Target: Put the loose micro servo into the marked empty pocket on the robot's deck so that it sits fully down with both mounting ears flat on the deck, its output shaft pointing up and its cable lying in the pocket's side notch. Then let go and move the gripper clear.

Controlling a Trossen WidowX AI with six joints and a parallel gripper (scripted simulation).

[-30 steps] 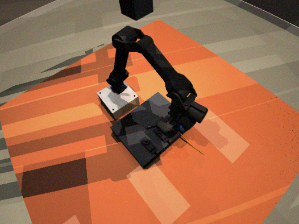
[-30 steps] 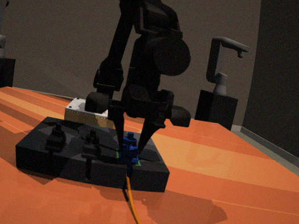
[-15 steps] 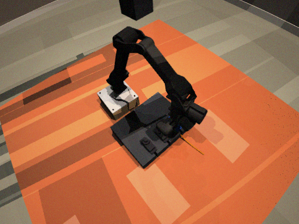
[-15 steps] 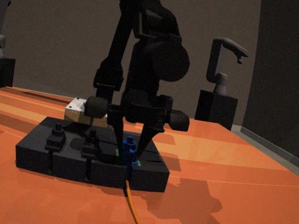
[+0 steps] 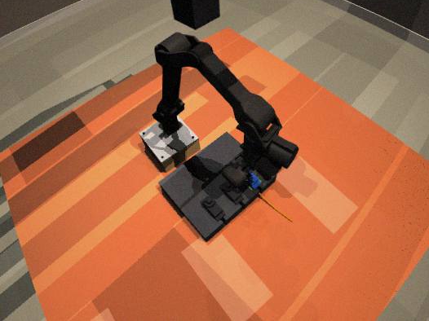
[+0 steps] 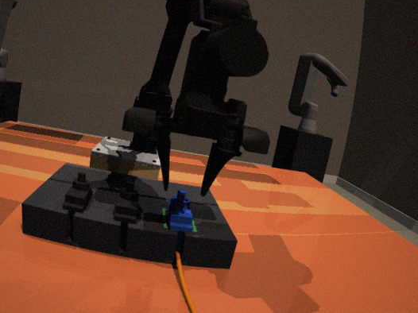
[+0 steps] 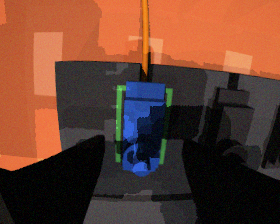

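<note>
Now: the dark deck 120 mm behind my gripper tip, 70 mm to the right of it and 70 mm below it.
</note>
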